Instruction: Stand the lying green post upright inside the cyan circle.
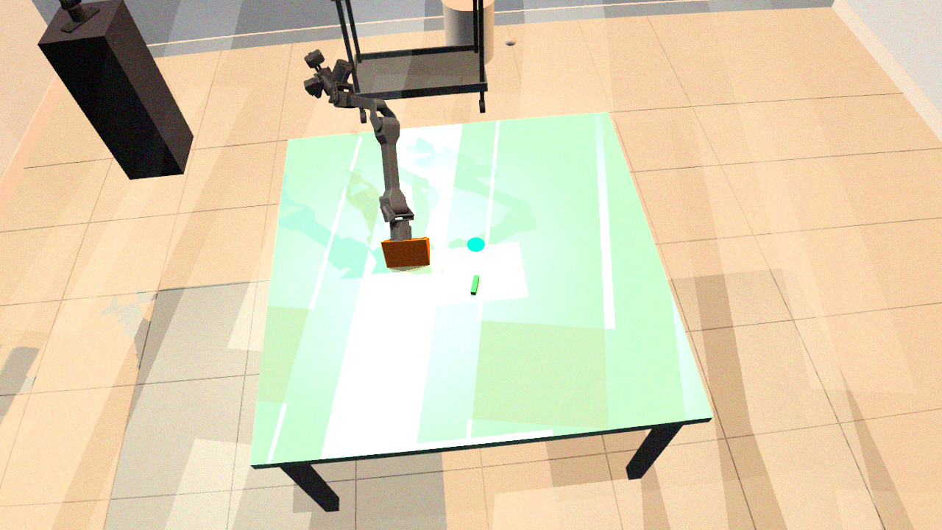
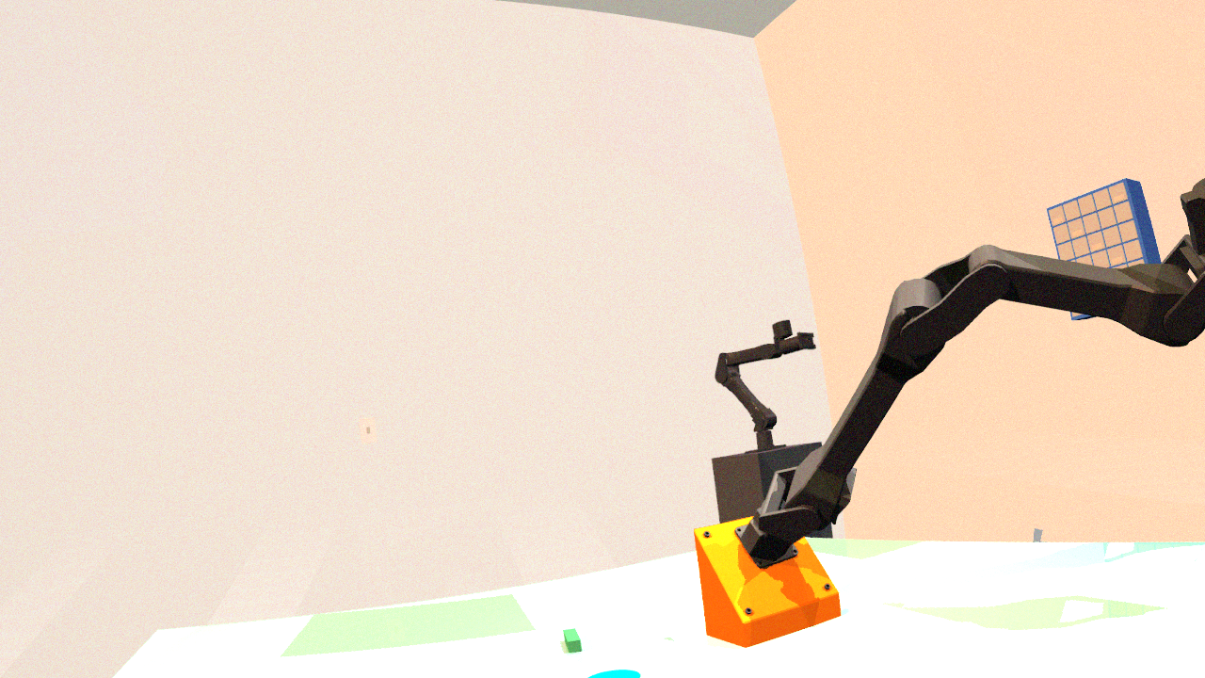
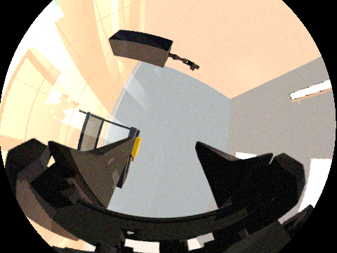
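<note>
Right now the green post is 850 mm to the right of my gripper tip, 500 mm ahead of it and 300 mm below it. The rest, counted from my gripper tip: cyan circle 680 mm to the right, 520 mm ahead, 310 mm below.
</note>
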